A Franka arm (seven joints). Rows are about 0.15 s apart.
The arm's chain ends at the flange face. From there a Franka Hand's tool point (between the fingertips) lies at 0.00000 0.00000 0.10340 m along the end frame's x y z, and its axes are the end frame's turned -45 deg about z.
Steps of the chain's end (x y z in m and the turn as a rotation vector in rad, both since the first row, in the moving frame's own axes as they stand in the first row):
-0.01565, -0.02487, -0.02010, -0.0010, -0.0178, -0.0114
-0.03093, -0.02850, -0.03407, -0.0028, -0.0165, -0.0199
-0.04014, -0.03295, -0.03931, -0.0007, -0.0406, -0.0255
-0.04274, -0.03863, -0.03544, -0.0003, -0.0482, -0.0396
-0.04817, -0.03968, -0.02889, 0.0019, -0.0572, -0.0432
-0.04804, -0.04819, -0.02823, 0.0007, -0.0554, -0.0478
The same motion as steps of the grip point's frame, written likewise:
0.00514, -0.02987, -0.02012, 0.0119, -0.0133, -0.0114
-0.00314, -0.04301, -0.03408, 0.0097, -0.0136, -0.0199
-0.00814, -0.05456, -0.03940, 0.0282, -0.0292, -0.0255
-0.00652, -0.06097, -0.03556, 0.0339, -0.0343, -0.0396
-0.01014, -0.06635, -0.02906, 0.0418, -0.0391, -0.0432
-0.00399, -0.07205, -0.02839, 0.0397, -0.0387, -0.0478

